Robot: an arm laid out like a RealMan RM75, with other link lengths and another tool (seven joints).
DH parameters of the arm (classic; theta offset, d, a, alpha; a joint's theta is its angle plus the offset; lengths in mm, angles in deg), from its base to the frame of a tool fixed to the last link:
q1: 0 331.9 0 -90
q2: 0 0 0 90
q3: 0 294.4 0 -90
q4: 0 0 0 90
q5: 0 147 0 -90
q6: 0 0 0 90
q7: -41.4 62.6 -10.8 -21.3
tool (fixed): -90 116.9 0 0
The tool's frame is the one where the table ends.
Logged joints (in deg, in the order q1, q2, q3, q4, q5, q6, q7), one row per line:
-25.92 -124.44 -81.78 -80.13 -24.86 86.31 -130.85
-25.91 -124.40 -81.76 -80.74 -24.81 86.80 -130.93
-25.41 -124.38 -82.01 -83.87 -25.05 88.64 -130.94
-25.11 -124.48 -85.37 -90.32 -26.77 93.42 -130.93
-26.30 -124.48 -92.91 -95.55 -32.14 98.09 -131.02
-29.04 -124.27 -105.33 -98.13 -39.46 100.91 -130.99
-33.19 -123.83 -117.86 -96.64 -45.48 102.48 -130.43
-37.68 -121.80 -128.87 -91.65 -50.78 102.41 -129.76
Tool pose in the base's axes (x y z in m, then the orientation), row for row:
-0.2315 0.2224 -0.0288 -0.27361 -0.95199 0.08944 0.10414
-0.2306 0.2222 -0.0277 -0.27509 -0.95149 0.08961 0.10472
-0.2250 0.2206 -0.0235 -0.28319 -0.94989 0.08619 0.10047
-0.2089 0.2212 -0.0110 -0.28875 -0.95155 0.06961 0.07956
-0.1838 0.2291 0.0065 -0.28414 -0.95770 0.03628 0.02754
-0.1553 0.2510 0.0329 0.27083 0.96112 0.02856 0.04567
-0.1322 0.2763 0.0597 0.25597 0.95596 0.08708 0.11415
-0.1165 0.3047 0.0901 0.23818 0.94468 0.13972 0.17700
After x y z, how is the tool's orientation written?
As a quaternion, x y z w.
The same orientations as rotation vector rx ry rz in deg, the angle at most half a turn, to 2 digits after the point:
-46.23 -160.85 15.11
-46.46 -160.71 15.14
-47.95 -160.84 14.59
-49.50 -163.11 11.93
-50.27 -169.43 6.42
47.38 168.15 5.00
43.00 160.59 14.63
38.63 153.20 22.66

